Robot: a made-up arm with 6 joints. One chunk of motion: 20 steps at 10 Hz.
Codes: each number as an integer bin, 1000 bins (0 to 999) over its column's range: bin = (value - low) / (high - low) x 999, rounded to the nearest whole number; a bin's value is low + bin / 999 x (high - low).
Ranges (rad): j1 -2.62..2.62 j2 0..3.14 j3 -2.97..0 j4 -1.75..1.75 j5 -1.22..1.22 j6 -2.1..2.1
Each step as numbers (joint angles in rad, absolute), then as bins.
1 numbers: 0.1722 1.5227 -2.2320 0.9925 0.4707 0.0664
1 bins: 532 484 248 783 692 515
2 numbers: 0.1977 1.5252 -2.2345 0.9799 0.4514 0.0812
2 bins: 537 485 247 779 684 519
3 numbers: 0.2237 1.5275 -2.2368 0.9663 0.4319 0.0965
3 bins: 542 486 247 775 676 522
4 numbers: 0.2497 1.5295 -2.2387 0.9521 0.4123 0.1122
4 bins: 547 487 246 771 668 526
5 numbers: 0.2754 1.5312 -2.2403 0.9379 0.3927 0.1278
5 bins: 552 487 245 767 660 530
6 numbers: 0.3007 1.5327 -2.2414 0.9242 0.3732 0.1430
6 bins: 557 488 245 763 652 534
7 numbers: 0.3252 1.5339 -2.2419 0.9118 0.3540 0.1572
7 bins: 561 488 245 760 644 537
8 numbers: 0.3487 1.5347 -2.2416 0.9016 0.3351 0.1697
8 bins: 566 488 245 757 637 540
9 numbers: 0.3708 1.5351 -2.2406 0.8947 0.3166 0.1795
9 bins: 570 488 245 755 629 542
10 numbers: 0.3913 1.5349 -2.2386 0.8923 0.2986 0.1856
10 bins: 574 488 246 754 622 544
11 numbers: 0.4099 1.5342 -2.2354 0.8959 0.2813 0.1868
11 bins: 578 488 247 755 615 544
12 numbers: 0.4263 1.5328 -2.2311 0.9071 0.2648 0.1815
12 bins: 581 488 249 758 608 543
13 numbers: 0.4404 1.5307 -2.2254 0.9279 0.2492 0.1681
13 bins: 583 487 250 764 602 539
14 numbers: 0.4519 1.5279 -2.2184 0.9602 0.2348 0.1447
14 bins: 586 486 253 774 596 534
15 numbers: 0.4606 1.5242 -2.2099 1.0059 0.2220 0.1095
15 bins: 587 485 256 787 590 526
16 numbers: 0.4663 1.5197 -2.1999 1.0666 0.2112 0.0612
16 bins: 588 483 259 804 586 514
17 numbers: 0.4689 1.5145 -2.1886 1.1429 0.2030 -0.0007
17 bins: 589 482 263 826 583 499
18 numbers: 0.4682 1.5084 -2.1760 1.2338 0.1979 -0.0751
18 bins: 589 480 267 852 581 482
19 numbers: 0.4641 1.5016 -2.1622 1.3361 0.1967 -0.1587
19 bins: 588 478 272 881 580 462
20 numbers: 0.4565 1.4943 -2.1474 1.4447 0.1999 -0.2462
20 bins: 587 475 277 912 581 441
